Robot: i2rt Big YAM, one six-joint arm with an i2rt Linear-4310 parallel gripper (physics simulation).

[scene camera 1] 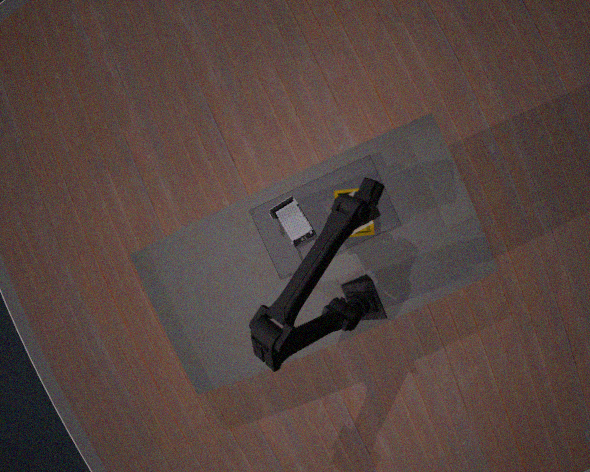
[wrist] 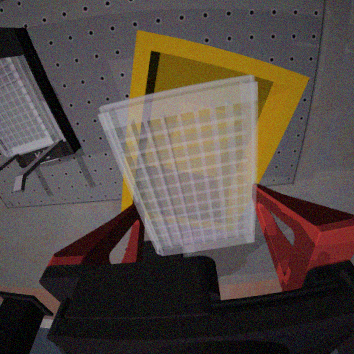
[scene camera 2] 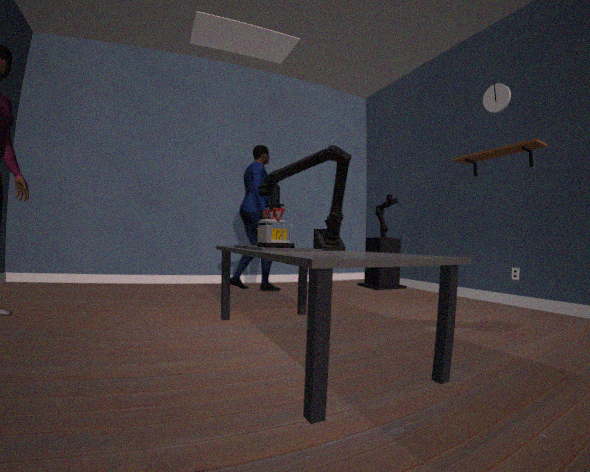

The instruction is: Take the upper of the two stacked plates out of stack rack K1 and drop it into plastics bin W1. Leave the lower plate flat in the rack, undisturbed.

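Frame: origin at the arm's base, x up, y ahead, z left, level; metres.
Seen in the pictures: gripper, fingertip midpoint: [wrist: 195, 198] [scene camera 2: 274, 221]; arm's base at its link origin: [scene camera 1: 362, 301] [scene camera 2: 329, 238].
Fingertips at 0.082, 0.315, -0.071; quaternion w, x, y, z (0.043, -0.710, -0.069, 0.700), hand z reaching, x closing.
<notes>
Pixels of each thing's top centre, then the offset from my fingertips to it, as dx, dy, dz. Level surfaces: height alone.
- clear gridded well plate at its top centre: [wrist: 194, 194] [scene camera 1: 353, 212] [scene camera 2: 272, 219] +0.013, +0.015, +0.002
- yellow bin W1 at its top centre: [wrist: 198, 157] [scene camera 1: 354, 212] [scene camera 2: 272, 228] -0.040, +0.013, -0.006
- lower plate at its top centre: [scene camera 1: 293, 220] -0.101, +0.062, +0.215
- rack K1 at its top centre: [scene camera 1: 292, 222] [scene camera 2: 276, 223] -0.020, +0.056, +0.213
- dark perforated board at its top centre: [wrist: 109, 108] [scene camera 1: 324, 217] [scene camera 2: 273, 246] -0.139, +0.034, +0.097
- grey table at its surface level: dx -0.153
The upper plate, a clear gridded well plate [wrist: 185, 165] [scene camera 2: 272, 220], is off the rack and lies level between the red fingers of my gripper [wrist: 195, 198] [scene camera 2: 274, 214], which is shut on it. The plate is above yellow bin W1 [wrist: 225, 61] [scene camera 1: 370, 231] [scene camera 2: 280, 234], close over its opening, and covers much of it in the wrist view. In scene camera 1 my arm hides most of the bin and the gripper. The lower plate [wrist: 22, 107] [scene camera 1: 294, 222] lies flat in rack K1 [wrist: 52, 100] [scene camera 1: 306, 237], to the left of the bin in the wrist view.
Rack and bin stand on a dark perforated board [scene camera 1: 265, 235] [wrist: 100, 50] on the grey table [scene camera 1: 200, 300] [scene camera 2: 390, 258]. Thin bracket arms [wrist: 35, 165] stick out from the rack's near end. A person in blue [scene camera 2: 255, 185] stands beyond the table.
</notes>
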